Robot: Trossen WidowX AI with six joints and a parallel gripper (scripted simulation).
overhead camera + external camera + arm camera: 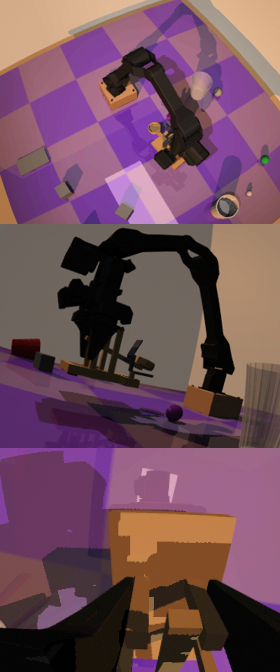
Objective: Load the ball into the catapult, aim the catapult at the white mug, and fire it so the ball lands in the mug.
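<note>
The purple ball is 150 mm behind my gripper tip, 110 mm to the left of it and 60 mm below it. The rest, counted from my gripper tip: white mug (290 mm ahead, 50 mm below); pale ball (330 mm ahead, 130 mm to the left, 60 mm below); catapult (60 mm behind, 20 mm to the left, 20 mm above).
</note>
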